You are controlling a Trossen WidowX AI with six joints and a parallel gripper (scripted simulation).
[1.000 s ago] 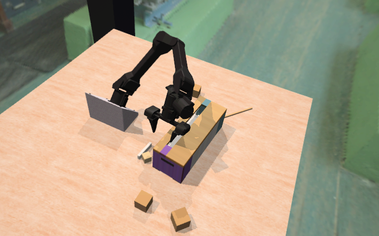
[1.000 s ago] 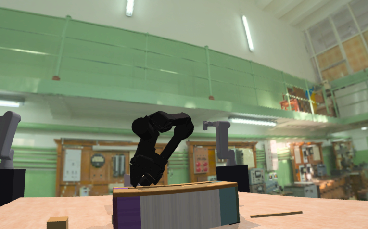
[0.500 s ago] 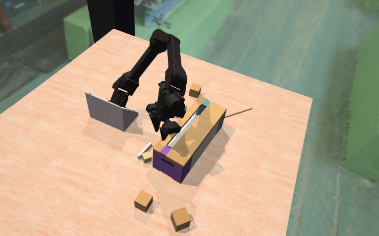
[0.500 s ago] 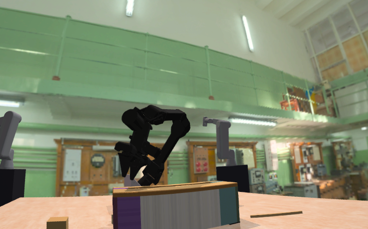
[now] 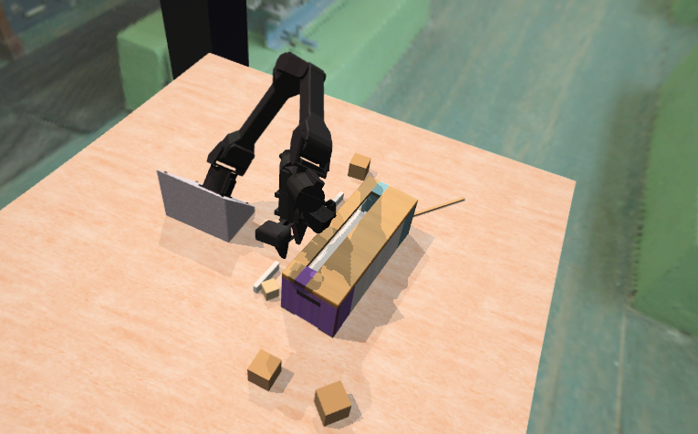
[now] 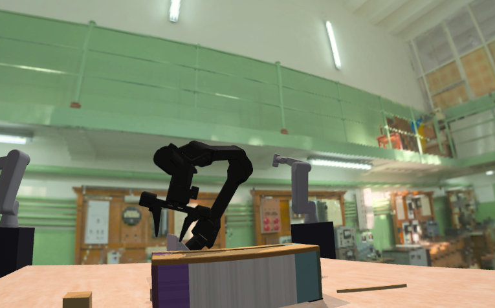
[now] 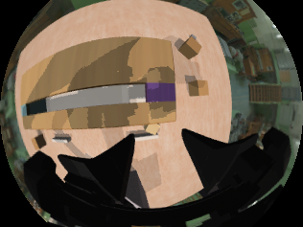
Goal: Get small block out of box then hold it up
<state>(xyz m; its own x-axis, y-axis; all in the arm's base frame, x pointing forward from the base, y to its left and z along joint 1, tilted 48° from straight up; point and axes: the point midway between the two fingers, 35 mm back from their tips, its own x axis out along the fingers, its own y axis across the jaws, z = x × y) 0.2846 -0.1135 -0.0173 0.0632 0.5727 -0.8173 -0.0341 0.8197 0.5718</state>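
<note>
The tan block is 14 cm below my gripper tip, 4 cm behind it and 2 cm to the right of it. Round my gripper tip: box (15 cm to the left, 10 cm below, 4 cm ahead); then thin stick (47 cm to the left, 19 cm ahead, 16 cm below).
</note>
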